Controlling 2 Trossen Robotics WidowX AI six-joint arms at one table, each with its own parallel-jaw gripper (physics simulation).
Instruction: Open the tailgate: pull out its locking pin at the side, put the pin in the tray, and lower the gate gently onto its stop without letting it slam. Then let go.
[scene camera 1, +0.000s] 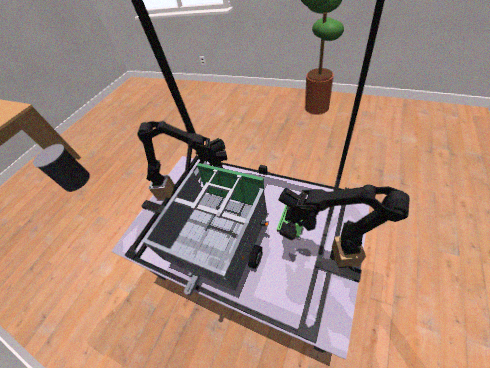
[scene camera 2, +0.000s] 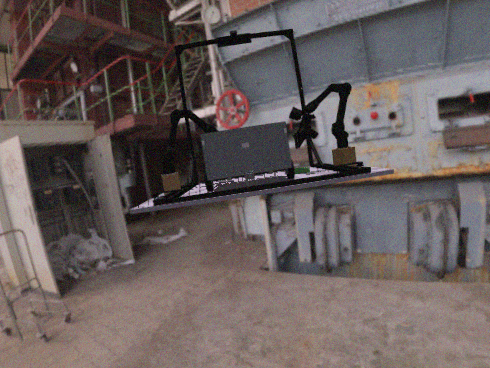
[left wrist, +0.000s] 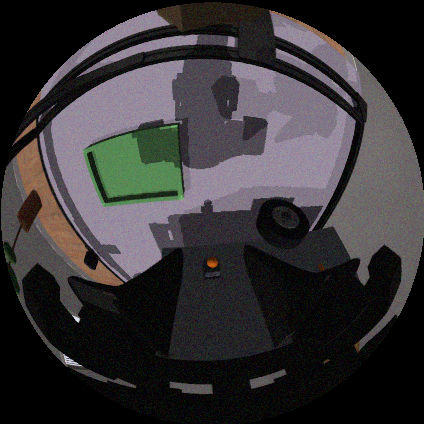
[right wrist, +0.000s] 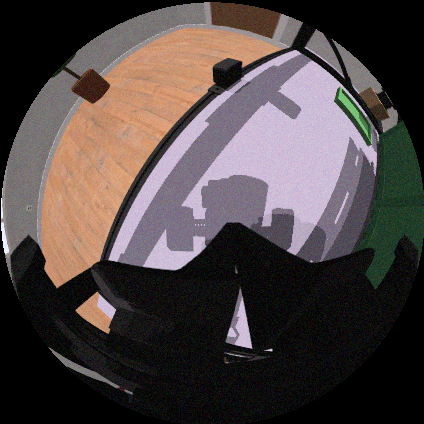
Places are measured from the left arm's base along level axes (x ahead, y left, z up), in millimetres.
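Where they show: left gripper, fingertip midpoint: (scene camera 1: 284, 224) (scene camera 2: 297, 148) (left wrist: 213, 252); right gripper, fingertip midpoint: (right wrist: 231, 228); left arm's base, link origin: (scene camera 1: 350, 246) (scene camera 2: 343, 147); right arm's base, link origin: (scene camera 1: 158, 181) (scene camera 2: 169, 173).
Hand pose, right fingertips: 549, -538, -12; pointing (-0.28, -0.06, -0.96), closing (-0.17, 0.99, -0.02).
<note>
Things, the pixels of their top centre, and the offset from my right fingertips, as dx, dy, dz. "*": a spot on its surface instead. Level surfaces: height alone.
- grey trailer, top centre: (left wrist: 266, 344) (scene camera 1: 202, 214) (scene camera 2: 242, 129) +38, +401, +186
- lavender table, surface height: dz -104
- orange locking pin, top centre: (left wrist: 211, 276) (scene camera 1: 259, 221) -184, +370, +20
- green tray, top centre: (left wrist: 128, 172) (right wrist: 357, 112) (scene camera 1: 292, 219) (scene camera 2: 297, 169) -344, +325, -82
- black wheel, surface spot: (left wrist: 282, 221) * -166, +504, -39
- small black box, surface spot: (right wrist: 226, 71) (scene camera 1: 258, 168) * -207, -32, -57
The grey trailer (scene camera 1: 181, 223) (scene camera 2: 247, 150) stands on the lavender table (scene camera 1: 280, 288). Its green tailgate (scene camera 1: 248, 189) (right wrist: 395, 186) stands upright at the far end. The orange locking pin (scene camera 1: 266, 223) (left wrist: 212, 261) sits in its block on the trailer's side wall. The green tray (scene camera 1: 282, 221) (left wrist: 130, 170) (right wrist: 354, 112) lies beside the trailer and holds nothing. My left gripper (scene camera 1: 287, 230) (scene camera 2: 303, 134) (left wrist: 213, 252) is open and hangs over the tray, its fingers framing the pin from a short way off. My right gripper (scene camera 1: 219, 155) (right wrist: 231, 228) is shut and empty by the tailgate's top left corner.
A black wheel (scene camera 1: 255, 256) (left wrist: 282, 221) sticks out of the trailer's side below the pin. Black frame rails (scene camera 1: 316, 277) run across the table, with tall posts (scene camera 1: 353, 109) behind. A small black box (scene camera 1: 262, 169) (right wrist: 226, 71) sits on the far table edge.
</note>
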